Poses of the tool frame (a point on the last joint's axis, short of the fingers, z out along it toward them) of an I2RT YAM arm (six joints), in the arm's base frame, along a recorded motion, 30 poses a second.
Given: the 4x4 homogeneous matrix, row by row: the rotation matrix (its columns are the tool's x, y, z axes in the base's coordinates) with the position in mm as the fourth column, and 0 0 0 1 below. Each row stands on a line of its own.
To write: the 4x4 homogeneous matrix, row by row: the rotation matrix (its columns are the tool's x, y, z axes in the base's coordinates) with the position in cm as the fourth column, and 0 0 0 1 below. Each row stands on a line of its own. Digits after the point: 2 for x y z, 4 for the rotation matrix.
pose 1, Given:
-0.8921 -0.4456 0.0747 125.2
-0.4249 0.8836 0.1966 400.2
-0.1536 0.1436 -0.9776 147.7
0 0 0 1
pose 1, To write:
-0.8921 -0.4456 0.0747 12.52
-0.4249 0.8836 0.1966 40.02
-0.1536 0.1436 -0.9776 14.77
0 0 0 1

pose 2, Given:
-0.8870 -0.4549 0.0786 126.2
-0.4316 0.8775 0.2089 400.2
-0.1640 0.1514 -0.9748 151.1
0 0 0 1
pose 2, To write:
-0.8870 -0.4549 0.0786 12.62
-0.4316 0.8775 0.2089 40.02
-0.1640 0.1514 -0.9748 15.11
0 0 0 1

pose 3, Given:
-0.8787 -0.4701 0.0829 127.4
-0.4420 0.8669 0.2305 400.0
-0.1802 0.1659 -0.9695 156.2
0 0 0 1
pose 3, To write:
-0.8787 -0.4701 0.0829 12.74
-0.4420 0.8669 0.2305 40.00
-0.1802 0.1659 -0.9695 15.62
0 0 0 1

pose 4, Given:
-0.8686 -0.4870 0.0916 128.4
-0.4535 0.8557 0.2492 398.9
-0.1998 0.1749 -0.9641 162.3
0 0 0 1
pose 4, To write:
-0.8686 -0.4870 0.0916 12.84
-0.4535 0.8557 0.2492 39.89
-0.1998 0.1749 -0.9641 16.23
0 0 0 1

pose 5, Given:
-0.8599 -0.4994 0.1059 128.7
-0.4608 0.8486 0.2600 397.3
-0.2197 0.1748 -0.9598 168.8
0 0 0 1
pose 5, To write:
-0.8599 -0.4994 0.1059 12.87
-0.4608 0.8486 0.2600 39.73
-0.2197 0.1748 -0.9598 16.88
0 0 0 1

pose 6, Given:
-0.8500 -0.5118 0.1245 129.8
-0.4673 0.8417 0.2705 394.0
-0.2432 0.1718 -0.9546 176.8
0 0 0 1
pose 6, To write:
-0.8500 -0.5118 0.1245 12.98
-0.4673 0.8417 0.2705 39.40
-0.2432 0.1718 -0.9546 17.68
0 0 0 1

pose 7, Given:
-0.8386 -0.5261 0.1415 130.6
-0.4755 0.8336 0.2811 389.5
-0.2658 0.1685 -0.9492 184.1
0 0 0 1
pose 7, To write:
-0.8386 -0.5261 0.1415 13.06
-0.4755 0.8336 0.2811 38.95
-0.2658 0.1685 -0.9492 18.41
0 0 0 1

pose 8, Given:
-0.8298 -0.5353 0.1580 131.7
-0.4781 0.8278 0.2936 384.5
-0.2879 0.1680 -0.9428 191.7
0 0 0 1
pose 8, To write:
-0.8298 -0.5353 0.1580 13.17
-0.4781 0.8278 0.2936 38.45
-0.2879 0.1680 -0.9428 19.17
0 0 0 1

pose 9, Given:
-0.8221 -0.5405 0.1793 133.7
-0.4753 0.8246 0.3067 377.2
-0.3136 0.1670 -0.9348 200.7
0 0 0 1
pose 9, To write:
-0.8221 -0.5405 0.1793 13.37
-0.4753 0.8246 0.3067 37.72
-0.3136 0.1670 -0.9348 20.07
0 0 0 1

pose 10, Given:
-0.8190 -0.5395 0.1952 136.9
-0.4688 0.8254 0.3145 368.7
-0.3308 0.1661 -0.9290 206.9
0 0 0 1
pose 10, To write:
-0.8190 -0.5395 0.1952 13.69
-0.4688 0.8254 0.3145 36.87
-0.3308 0.1661 -0.9290 20.69
0 0 0 1

